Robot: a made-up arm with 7 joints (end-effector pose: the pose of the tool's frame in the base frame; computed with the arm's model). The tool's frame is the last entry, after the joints.
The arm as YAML. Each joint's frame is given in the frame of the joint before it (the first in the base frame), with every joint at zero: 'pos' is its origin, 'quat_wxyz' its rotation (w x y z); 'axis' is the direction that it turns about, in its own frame. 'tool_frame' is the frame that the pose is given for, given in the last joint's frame.
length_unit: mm
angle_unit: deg
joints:
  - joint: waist
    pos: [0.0, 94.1, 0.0]
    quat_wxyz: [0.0, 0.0, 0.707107, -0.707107]
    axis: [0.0, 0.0, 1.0]
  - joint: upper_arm
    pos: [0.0, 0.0, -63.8]
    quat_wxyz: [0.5, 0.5, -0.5, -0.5]
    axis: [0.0, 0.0, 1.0]
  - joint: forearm
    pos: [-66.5, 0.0, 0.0]
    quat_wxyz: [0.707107, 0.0, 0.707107, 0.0]
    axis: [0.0, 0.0, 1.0]
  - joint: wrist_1
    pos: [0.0, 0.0, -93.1]
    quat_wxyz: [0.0, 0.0, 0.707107, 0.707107]
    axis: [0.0, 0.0, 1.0]
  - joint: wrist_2
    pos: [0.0, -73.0, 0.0]
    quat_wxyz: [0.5, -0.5, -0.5, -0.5]
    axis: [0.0, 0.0, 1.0]
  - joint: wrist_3
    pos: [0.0, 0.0, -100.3]
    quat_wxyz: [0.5, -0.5, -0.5, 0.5]
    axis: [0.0, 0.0, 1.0]
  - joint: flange
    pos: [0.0, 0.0, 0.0]
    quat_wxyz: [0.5, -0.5, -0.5, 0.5]
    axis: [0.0, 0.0, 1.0]
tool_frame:
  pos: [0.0, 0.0, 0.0]
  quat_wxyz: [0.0, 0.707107, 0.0, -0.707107]
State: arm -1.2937 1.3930 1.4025 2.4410 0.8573 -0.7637 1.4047
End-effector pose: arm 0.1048 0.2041 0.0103 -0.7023 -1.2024 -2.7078
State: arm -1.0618 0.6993 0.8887 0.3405 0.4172 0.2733 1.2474
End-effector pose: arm -0.1728 0.4002 -0.1382 -0.1533 -0.1461 0.7812
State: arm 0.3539 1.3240 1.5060 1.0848 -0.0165 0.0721 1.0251
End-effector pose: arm -0.0217 0.4285 0.0874 1.0772 -1.9103 -0.0446
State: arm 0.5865 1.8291 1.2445 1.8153 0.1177 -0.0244 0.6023
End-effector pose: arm -0.0570 0.2310 0.1831 -2.2579 1.8632 0.9116
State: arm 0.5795 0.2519 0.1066 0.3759 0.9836 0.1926 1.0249
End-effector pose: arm 0.2221 0.2444 -0.2239 -1.2055 -1.3056 0.4826
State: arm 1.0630 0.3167 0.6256 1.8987 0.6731 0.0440 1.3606
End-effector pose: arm 0.1247 0.2815 0.0828 0.1328 2.7077 1.3514
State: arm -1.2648 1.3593 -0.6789 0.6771 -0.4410 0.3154 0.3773
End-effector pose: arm -0.0971 0.4317 -0.1193 0.1657 1.5728 -1.5929
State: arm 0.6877 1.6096 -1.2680 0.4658 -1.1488 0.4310 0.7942
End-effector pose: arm 0.0573 0.4750 -0.0332 1.0911 1.5203 -0.7834
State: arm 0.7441 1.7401 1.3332 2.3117 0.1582 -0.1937 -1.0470
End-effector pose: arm -0.0657 0.1790 0.1158 -0.6800 1.2775 -0.1308
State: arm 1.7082 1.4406 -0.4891 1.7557 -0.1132 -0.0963 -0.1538
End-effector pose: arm 0.0744 0.2742 0.1621 -2.0147 2.1987 0.5350
